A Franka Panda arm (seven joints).
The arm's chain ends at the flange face. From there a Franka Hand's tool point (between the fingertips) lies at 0.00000 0.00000 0.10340 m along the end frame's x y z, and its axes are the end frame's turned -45 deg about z.
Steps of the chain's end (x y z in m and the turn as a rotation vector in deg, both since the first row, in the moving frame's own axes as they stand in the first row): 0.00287 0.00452 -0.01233 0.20 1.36 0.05; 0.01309 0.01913 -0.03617 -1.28 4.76 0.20; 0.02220 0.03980 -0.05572 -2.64 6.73 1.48; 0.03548 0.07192 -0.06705 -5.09 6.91 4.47; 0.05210 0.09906 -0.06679 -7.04 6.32 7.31; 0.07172 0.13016 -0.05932 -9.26 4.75 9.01; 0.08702 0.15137 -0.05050 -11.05 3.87 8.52; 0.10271 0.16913 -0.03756 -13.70 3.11 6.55
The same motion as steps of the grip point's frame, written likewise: 0.00082 0.00671 -0.01236 -0.82 1.10 0.05; 0.00015 0.03049 -0.03655 -4.27 2.46 0.20; -0.00739 0.05583 -0.05654 -6.63 2.89 1.48; -0.02405 0.09127 -0.06821 -8.49 1.29 4.47; -0.03520 0.12375 -0.06819 -9.45 -0.51 7.31; -0.04842 0.16001 -0.06102 -9.91 -3.19 9.01; -0.05598 0.18673 -0.05265 -10.55 -5.08 8.52; -0.06153 0.21264 -0.04065 -11.89 -7.49 6.55
